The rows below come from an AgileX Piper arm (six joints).
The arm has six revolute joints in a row. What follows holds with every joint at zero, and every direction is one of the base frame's. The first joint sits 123 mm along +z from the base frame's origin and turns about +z. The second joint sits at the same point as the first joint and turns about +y. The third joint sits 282.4 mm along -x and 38.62 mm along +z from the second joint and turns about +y. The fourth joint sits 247.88 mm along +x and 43.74 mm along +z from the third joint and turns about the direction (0.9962, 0, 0.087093). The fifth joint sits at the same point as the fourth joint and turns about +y. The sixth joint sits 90.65 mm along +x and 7.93 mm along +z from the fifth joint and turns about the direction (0.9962, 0, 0.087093). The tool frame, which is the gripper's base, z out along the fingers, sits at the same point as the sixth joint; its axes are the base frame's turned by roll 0, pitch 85.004 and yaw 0 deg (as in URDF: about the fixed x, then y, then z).
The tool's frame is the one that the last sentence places.
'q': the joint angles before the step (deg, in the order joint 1, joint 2, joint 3, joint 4, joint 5, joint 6). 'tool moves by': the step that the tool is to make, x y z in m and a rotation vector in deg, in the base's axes. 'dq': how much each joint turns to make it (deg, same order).
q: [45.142 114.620 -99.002 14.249 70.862 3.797]
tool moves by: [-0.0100 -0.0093 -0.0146 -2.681 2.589 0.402]
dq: [0.078 -1.297 5.261 0.001 -0.155 -0.375]
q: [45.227 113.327 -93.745 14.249 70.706 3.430]
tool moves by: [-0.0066 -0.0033 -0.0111 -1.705 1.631 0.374]
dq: [0.349 -0.237 2.887 -0.011 -0.279 -0.091]
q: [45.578 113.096 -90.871 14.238 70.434 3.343]
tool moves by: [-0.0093 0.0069 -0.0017 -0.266 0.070 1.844]
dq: [1.689 -0.001 0.382 -0.123 -0.110 -0.148]
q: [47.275 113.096 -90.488 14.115 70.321 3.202]
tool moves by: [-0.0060 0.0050 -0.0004 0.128 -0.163 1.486]
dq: [1.133 -0.001 0.095 -0.001 -0.210 -0.413]
